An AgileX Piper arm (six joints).
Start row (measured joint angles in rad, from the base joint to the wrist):
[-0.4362, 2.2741, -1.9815, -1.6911, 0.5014, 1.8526]
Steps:
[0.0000, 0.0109, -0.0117, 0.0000, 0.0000, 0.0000]
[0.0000, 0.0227, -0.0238, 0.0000, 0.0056, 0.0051]
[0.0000, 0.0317, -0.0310, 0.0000, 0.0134, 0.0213]
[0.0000, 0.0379, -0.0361, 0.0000, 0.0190, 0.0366]
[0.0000, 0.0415, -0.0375, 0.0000, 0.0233, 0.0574]
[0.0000, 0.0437, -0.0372, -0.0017, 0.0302, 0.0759]
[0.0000, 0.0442, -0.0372, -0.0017, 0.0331, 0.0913]
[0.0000, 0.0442, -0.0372, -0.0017, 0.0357, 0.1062]
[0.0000, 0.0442, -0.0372, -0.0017, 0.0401, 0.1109]
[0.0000, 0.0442, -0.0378, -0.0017, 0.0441, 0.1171]
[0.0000, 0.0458, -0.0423, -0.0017, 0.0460, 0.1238]
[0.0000, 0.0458, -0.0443, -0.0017, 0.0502, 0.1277]
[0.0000, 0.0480, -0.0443, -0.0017, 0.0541, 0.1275]
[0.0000, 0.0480, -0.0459, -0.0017, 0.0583, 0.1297]
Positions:
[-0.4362, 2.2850, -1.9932, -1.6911, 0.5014, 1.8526]
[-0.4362, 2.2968, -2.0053, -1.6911, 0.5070, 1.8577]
[-0.4362, 2.3058, -2.0125, -1.6911, 0.5148, 1.8739]
[-0.4362, 2.3120, -2.0176, -1.6911, 0.5204, 1.8892]
[-0.4362, 2.3156, -2.0190, -1.6911, 0.5247, 1.9100]
[-0.4362, 2.3178, -2.0187, -1.6928, 0.5316, 1.9285]
[-0.4362, 2.3183, -2.0187, -1.6928, 0.5345, 1.9439]
[-0.4362, 2.3183, -2.0187, -1.6928, 0.5371, 1.9588]
[-0.4362, 2.3183, -2.0187, -1.6928, 0.5415, 1.9635]
[-0.4362, 2.3183, -2.0193, -1.6928, 0.5455, 1.9697]
[-0.4362, 2.3199, -2.0238, -1.6928, 0.5474, 1.9764]
[-0.4362, 2.3199, -2.0258, -1.6928, 0.5516, 1.9803]
[-0.4362, 2.3221, -2.0258, -1.6928, 0.5555, 1.9801]
[-0.4362, 2.3221, -2.0274, -1.6928, 0.5597, 1.9823]

